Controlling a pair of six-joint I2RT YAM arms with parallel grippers.
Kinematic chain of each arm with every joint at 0, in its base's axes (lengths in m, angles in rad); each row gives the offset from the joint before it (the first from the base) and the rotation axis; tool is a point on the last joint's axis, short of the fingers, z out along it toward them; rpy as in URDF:
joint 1: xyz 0 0 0.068 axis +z
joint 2: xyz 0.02 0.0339 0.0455 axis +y
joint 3: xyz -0.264 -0.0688 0 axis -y
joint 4: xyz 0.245 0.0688 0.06 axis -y
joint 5: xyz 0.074 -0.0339 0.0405 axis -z
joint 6: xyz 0.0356 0 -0.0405 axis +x
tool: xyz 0 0 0 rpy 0 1.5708 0
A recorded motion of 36 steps. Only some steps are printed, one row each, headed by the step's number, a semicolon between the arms.
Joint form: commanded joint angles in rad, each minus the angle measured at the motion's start. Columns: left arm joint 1, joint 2, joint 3, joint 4, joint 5, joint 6; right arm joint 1, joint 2, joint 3, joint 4, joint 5, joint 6.
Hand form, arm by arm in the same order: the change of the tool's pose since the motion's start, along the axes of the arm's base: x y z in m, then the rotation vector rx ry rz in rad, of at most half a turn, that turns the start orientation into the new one. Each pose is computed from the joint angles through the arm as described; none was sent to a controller.
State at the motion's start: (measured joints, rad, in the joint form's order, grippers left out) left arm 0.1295 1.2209 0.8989 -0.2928 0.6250 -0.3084; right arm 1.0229 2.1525 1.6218 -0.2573 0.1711 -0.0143
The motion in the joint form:
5: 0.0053 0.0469 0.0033 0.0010 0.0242 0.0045; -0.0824 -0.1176 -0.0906 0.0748 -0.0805 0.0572
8: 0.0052 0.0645 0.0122 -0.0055 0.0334 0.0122; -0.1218 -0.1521 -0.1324 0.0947 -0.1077 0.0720
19: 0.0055 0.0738 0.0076 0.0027 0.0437 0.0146; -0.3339 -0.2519 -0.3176 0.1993 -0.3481 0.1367
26: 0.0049 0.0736 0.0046 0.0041 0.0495 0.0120; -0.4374 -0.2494 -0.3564 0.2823 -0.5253 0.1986
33: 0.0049 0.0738 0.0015 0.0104 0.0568 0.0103; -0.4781 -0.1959 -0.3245 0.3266 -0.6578 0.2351
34: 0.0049 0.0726 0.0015 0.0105 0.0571 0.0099; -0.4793 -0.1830 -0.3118 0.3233 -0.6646 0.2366
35: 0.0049 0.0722 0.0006 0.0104 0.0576 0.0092; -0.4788 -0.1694 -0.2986 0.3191 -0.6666 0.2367
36: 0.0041 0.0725 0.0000 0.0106 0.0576 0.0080; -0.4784 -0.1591 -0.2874 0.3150 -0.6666 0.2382
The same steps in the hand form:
5: 0.0075 0.0017 -0.0102 -0.0166 0.0381 -0.0163; 0.0204 -0.0348 0.0300 0.1442 0.0193 -0.0608
8: 0.0106 0.0019 -0.0121 -0.0188 0.0484 -0.0274; 0.0293 -0.0515 0.0332 0.1723 0.0326 -0.0891
19: 0.0119 0.0018 -0.0152 -0.0241 0.0520 -0.0364; 0.0696 -0.1325 0.0244 0.3176 0.1651 -0.1599
26: 0.0116 0.0015 -0.0160 -0.0296 0.0542 -0.0404; 0.0916 -0.1637 0.0192 0.4493 0.2474 -0.1561
33: 0.0116 0.0013 -0.0164 -0.0347 0.0515 -0.0454; 0.1083 -0.1688 0.0123 0.5293 0.3137 -0.1075
34: 0.0115 0.0012 -0.0161 -0.0350 0.0504 -0.0455; 0.1109 -0.1676 0.0107 0.5305 0.3208 -0.1052
35: 0.0113 0.0012 -0.0163 -0.0359 0.0513 -0.0455; 0.1133 -0.1658 0.0088 0.5286 0.3257 -0.1046
36: 0.0113 0.0010 -0.0166 -0.0368 0.0526 -0.0457; 0.1153 -0.1644 0.0076 0.5274 0.3294 -0.1062

